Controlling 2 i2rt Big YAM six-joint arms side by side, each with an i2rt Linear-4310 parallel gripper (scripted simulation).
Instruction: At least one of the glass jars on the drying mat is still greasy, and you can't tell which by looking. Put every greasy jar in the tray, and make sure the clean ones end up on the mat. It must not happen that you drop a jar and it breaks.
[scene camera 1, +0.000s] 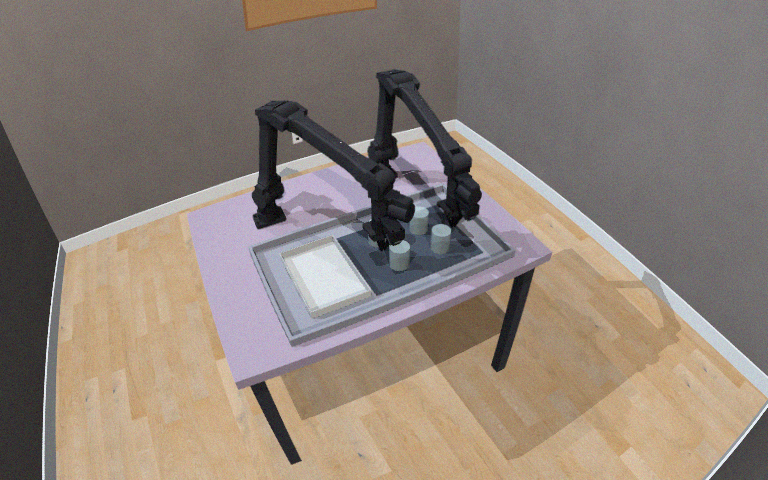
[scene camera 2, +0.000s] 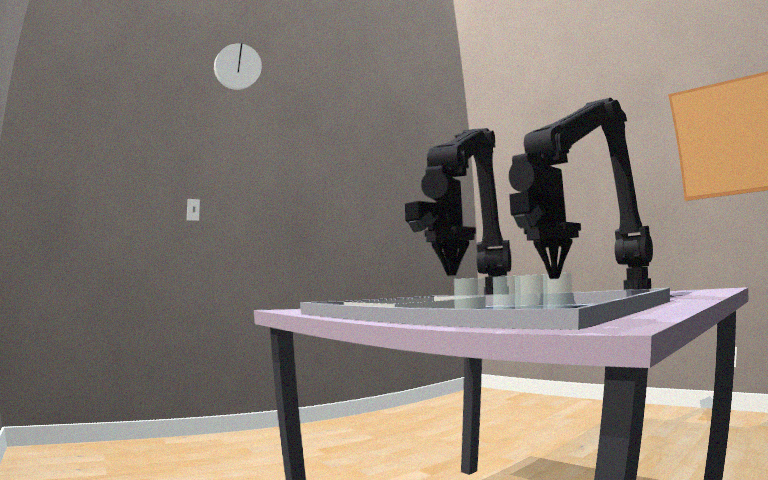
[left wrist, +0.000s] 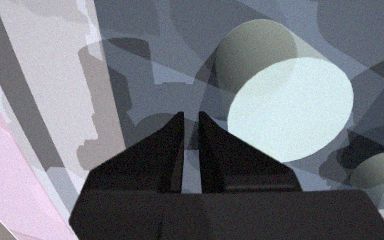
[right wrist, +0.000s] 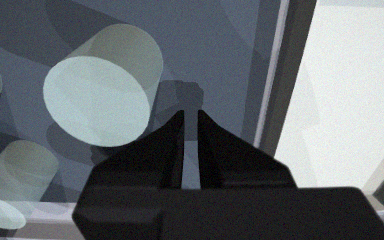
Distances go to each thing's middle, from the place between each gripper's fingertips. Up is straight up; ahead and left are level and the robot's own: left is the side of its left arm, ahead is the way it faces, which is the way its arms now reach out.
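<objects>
White tray (scene camera 1: 324, 276): from my right hand (scene camera 2: 451, 275), 18 cm to the right, 8 cm behind, 9 cm below. Dark drying mat (scene camera 1: 373, 264): my right hand 14 cm to the right of it, 9 cm above it, 5 cm past it. By its middle, the mat is the nearest to my right hand of the things named here.
White tray from my left hand (scene camera 2: 554, 278): 45 cm to the right, 10 cm behind, 7 cm below. Dark drying mat: my left hand 13 cm to the left of it, 8 cm above it, 7 cm past it. Going by middles, nearest to my left hand among these: the mat.
</objects>
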